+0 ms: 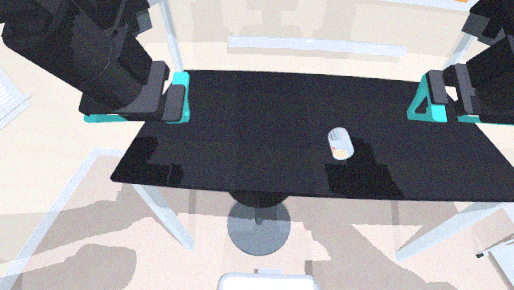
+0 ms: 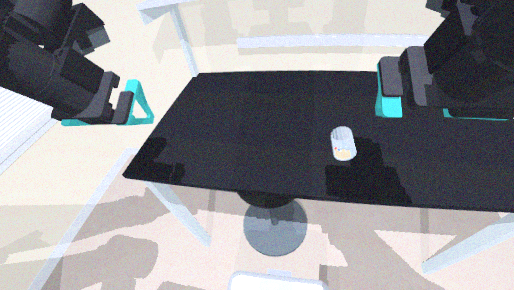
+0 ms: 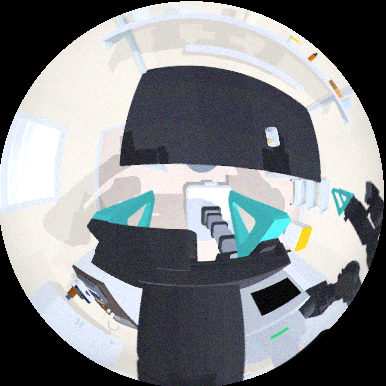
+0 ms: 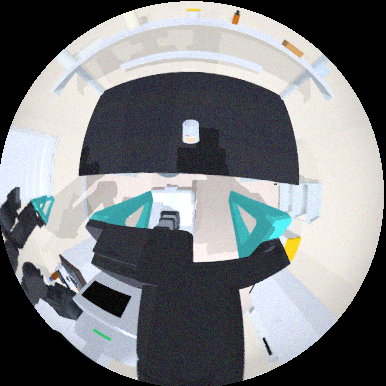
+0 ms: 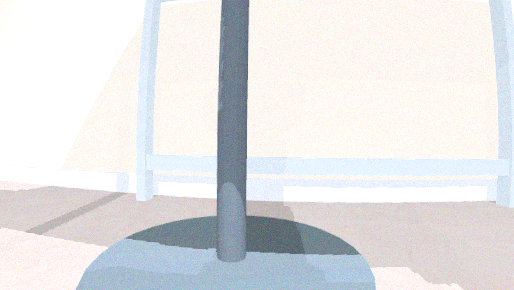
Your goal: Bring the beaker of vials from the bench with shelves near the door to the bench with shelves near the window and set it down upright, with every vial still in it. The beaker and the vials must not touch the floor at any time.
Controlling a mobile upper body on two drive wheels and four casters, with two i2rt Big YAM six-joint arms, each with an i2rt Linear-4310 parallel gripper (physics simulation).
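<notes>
The clear beaker (image 1: 341, 143) (image 2: 343, 143) (image 3: 272, 137) (image 4: 190, 131) stands upright on the black bench top (image 1: 240, 125) (image 2: 240, 125) (image 3: 210, 115) (image 4: 135, 125), near its front edge. Small vials with coloured caps show inside it; their number is too blurred to tell. My left gripper (image 1: 142, 107) (image 2: 106, 111) (image 3: 190, 194) is open and empty, raised at the left, well away from the beaker. My right gripper (image 1: 454, 107) (image 2: 430, 106) (image 4: 190, 194) is open and empty, raised at the right, apart from the beaker.
A stool's round base (image 1: 259, 237) (image 2: 275, 237) (image 5: 225, 275) and post (image 5: 232, 125) stand under the bench's front edge. A shelf (image 3: 225, 22) (image 4: 165, 31) holding several items runs above the bench's back. A bright window (image 3: 35, 160) (image 4: 27, 155) is at the left.
</notes>
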